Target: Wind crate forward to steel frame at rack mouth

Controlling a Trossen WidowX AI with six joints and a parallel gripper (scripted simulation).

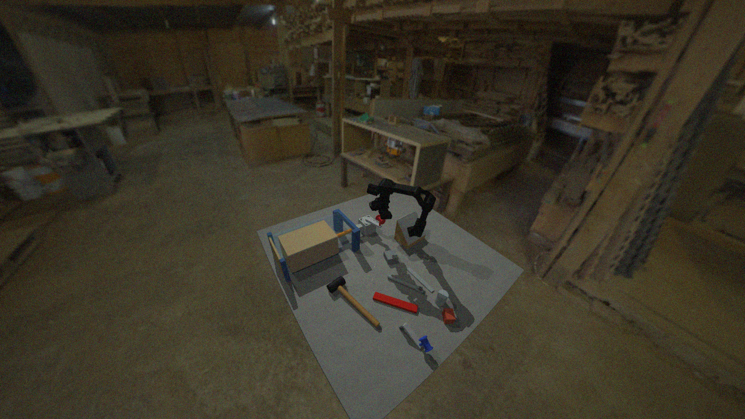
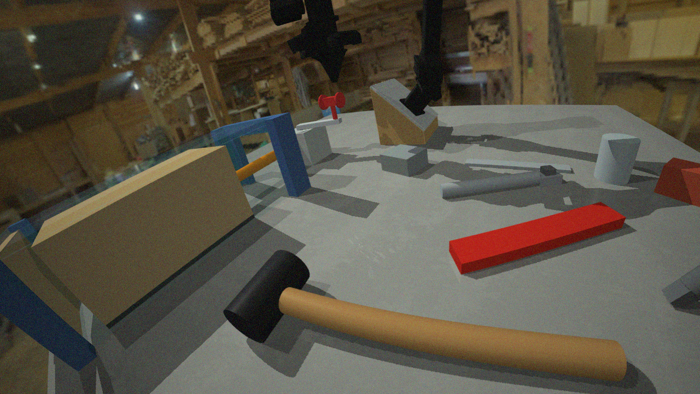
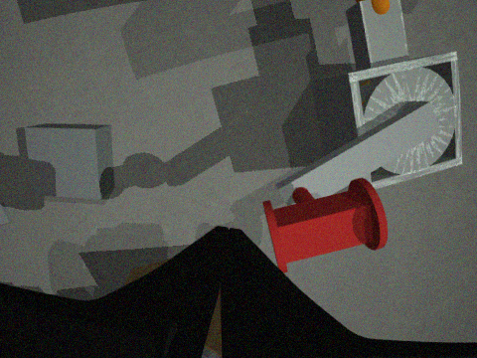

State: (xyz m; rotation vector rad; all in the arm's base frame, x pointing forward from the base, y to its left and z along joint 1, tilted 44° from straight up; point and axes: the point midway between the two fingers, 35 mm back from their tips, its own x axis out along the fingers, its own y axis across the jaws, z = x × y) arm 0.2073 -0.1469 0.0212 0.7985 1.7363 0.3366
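Right now my gripper tip is 10 mm past the winch handle with red knob, 80 mm to the left of it and 90 mm above it. Round my gripper tip: grey block (20 mm ahead, 160 mm to the left, 180 mm below); winch (10 mm behind, 150 mm to the right, 160 mm below); flat grey strip (30 mm behind, 380 mm to the left, 190 mm below).
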